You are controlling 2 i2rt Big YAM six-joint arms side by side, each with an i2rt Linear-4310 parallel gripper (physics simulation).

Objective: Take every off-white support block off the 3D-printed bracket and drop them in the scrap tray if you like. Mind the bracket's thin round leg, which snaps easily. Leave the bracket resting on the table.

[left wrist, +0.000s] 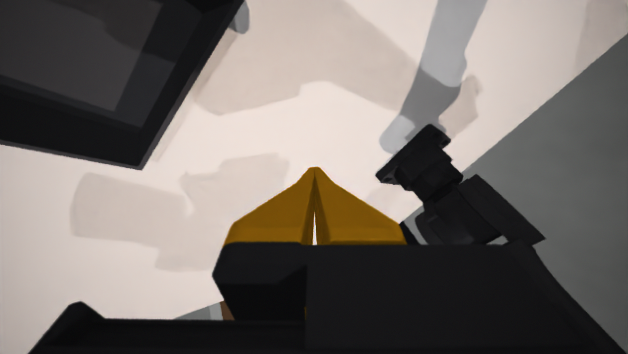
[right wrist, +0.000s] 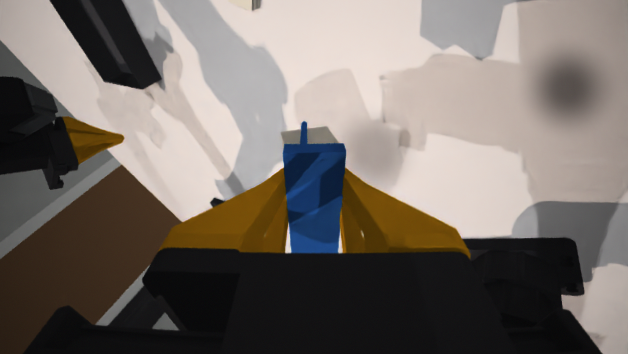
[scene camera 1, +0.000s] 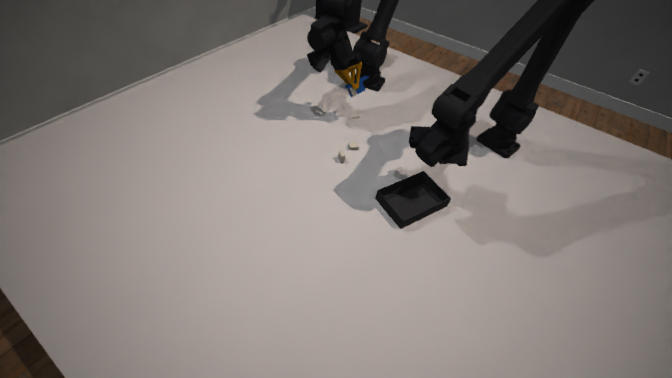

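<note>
My right gripper point(scene camera 1: 356, 85) point(right wrist: 314, 177) is shut on the blue bracket point(scene camera 1: 361, 89) point(right wrist: 315, 200) and holds it above the table. The bracket's thin round leg point(right wrist: 304, 132) sticks out past its far end in the right wrist view. An off-white block point(right wrist: 326, 135) shows behind the leg, at the bracket's far end. Two off-white blocks point(scene camera 1: 353, 146) point(scene camera 1: 341, 157) lie on the table; part of one block point(right wrist: 244, 4) shows at the top of the right wrist view. My left gripper point(left wrist: 314, 175) point(right wrist: 122, 138) is shut and empty. The black scrap tray point(scene camera 1: 425, 213) point(left wrist: 70, 132) point(right wrist: 131, 79) stands near it.
A small greyish shape point(scene camera 1: 398, 173) shows beside the tray's back edge; I cannot tell whether it is a block. Both arms' black links stand over the back of the white table point(scene camera 1: 250, 280). Grey walls border the left and back.
</note>
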